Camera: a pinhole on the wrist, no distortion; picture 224 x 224 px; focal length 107.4 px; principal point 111.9 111.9 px. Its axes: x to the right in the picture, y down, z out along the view. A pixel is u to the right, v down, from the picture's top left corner.
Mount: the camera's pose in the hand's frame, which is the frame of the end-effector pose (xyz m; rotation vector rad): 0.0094 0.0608 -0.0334 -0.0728 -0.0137 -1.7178
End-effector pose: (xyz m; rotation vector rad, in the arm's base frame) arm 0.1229 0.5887 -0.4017 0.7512 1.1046 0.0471
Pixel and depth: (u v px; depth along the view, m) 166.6 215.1 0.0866
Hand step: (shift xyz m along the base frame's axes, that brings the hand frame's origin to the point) 0.0884 0.0141 -0.0524
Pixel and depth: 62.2 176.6 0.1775
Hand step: 0.2184 0.0837 0.0026
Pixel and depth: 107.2 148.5 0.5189
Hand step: 0.5169 -0.1055 -0.0058
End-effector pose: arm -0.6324 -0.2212 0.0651 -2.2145 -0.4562 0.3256
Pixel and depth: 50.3 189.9 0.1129
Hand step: 0.0916 0.0251 -0.1457
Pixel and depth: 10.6 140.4 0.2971
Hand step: 0.1060 0.0272 -0.4288
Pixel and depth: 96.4 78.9 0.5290
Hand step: -0.2551 0.1789 -0.4445
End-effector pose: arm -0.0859 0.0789 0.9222 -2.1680 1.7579 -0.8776
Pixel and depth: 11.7 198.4 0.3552
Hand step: -0.0919 -0.4889 -0.3111
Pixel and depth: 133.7 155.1 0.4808
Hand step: 0.3078 -0.2720 -0.2716
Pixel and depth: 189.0 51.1 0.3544
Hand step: 0.2872 0.1700 -0.2649
